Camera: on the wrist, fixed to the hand. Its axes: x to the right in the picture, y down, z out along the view.
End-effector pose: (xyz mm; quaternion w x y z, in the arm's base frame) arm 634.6 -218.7 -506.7 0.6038 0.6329 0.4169 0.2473
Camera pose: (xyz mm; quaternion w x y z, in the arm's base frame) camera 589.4 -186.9 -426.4 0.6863 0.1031 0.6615 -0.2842
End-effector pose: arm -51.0 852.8 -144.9 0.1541 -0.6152 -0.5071 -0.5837
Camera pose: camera -29.6 764.3 -110.0 0.4150 0.1255 0.7501 0.4993
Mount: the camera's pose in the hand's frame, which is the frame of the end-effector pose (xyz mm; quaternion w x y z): -13.0 70.0 -66.6 0.6851 -0.0900 -0.0921 -0.7170
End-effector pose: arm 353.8 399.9 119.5 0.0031 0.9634 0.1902 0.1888
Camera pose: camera 343.9 325.8 182.1 0.2417 0.5408 0.8038 0.0555
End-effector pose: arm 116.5 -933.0 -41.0 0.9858 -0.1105 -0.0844 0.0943
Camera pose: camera 104.7 -882.1 -123.3 0.7252 -0.0952 -0.2363 -0.6396
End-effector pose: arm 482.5 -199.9 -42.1 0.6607 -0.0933 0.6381 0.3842
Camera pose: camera 388.7 -197.7 -15.7 0.7785 -0.5455 0.2748 -0.1445
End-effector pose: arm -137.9 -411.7 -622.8 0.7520 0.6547 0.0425 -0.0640
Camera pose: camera -138.8 -335.8 -561.6 0.5321 0.3445 0.4350 -0.6395
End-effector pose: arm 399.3 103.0 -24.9 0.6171 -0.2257 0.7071 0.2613
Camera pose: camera 305.9 113.1 1.1 0.6549 -0.6931 0.2422 -0.1790
